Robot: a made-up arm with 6 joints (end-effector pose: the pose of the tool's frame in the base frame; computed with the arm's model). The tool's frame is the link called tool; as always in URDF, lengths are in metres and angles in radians.
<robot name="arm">
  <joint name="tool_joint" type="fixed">
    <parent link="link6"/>
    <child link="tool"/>
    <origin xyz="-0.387 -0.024 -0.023"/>
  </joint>
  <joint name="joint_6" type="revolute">
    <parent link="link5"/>
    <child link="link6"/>
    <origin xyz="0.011 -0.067 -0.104"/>
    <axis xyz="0 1 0"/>
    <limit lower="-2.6" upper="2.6"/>
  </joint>
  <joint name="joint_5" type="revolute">
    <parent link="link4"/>
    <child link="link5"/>
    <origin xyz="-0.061 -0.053 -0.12"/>
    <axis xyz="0 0 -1"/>
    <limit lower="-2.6" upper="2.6"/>
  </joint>
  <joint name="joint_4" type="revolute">
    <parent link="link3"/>
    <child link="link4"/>
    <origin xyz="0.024 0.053 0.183"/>
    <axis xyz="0 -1 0"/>
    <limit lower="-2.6" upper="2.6"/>
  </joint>
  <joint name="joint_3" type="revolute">
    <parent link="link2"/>
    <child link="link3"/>
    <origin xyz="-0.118 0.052 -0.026"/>
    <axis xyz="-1 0 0"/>
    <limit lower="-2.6" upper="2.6"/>
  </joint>
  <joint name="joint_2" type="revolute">
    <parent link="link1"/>
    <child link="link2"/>
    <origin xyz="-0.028 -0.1 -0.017"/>
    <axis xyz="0 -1 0"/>
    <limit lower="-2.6" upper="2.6"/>
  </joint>
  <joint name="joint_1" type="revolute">
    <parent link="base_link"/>
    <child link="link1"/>
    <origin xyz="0 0 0.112"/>
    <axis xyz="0 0 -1"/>
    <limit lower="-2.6" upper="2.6"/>
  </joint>
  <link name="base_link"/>
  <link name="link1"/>
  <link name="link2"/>
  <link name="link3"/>
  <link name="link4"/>
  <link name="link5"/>
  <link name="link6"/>
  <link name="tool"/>
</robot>
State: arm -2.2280 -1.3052 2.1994 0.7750 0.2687 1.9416
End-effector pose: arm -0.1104 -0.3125 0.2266 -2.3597 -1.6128 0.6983
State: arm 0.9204 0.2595 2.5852 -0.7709 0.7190 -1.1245
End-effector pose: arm -0.4938 0.4710 -0.0444 2.9530 -0.6595 -0.0067
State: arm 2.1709 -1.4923 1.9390 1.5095 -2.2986 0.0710
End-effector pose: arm 0.3491 -0.2502 -0.0433 0.0029 0.1601 2.0650
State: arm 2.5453 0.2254 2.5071 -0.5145 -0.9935 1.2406
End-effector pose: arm 0.2079 -0.1962 -0.1119 -1.0717 -1.6514 0.5962
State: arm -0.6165 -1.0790 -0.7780 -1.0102 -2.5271 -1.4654
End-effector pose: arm -0.3716 -0.1407 0.5997 2.8168 0.3082 -0.6986
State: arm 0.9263 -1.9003 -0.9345 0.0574 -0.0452 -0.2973
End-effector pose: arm -0.0152 0.1013 0.6251 1.1732 1.1559 -1.6287
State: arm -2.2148 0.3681 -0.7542 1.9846 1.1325 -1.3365
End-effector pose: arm -0.0589 0.4549 0.4546 1.4672 -0.0164 -1.2909
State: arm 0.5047 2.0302 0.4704 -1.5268 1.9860 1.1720
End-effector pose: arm -0.0217 0.2828 0.0609 2.0078 -0.2149 -1.9926
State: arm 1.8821 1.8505 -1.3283 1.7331 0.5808 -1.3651
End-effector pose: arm -0.1407 0.1845 0.6160 -0.2946 1.7088 -0.2746
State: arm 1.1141 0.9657 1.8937 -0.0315 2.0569 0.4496
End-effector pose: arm 0.0580 -0.2510 -0.1897 1.0491 1.7114 1.6724
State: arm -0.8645 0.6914 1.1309 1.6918 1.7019 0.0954
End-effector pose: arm 0.0193 0.3507 -0.0775 1.5352 -1.6379 0.3433
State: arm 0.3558 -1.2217 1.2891 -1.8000 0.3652 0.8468
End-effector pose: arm 0.2285 0.3803 0.1005 1.1854 -1.8695 1.0399
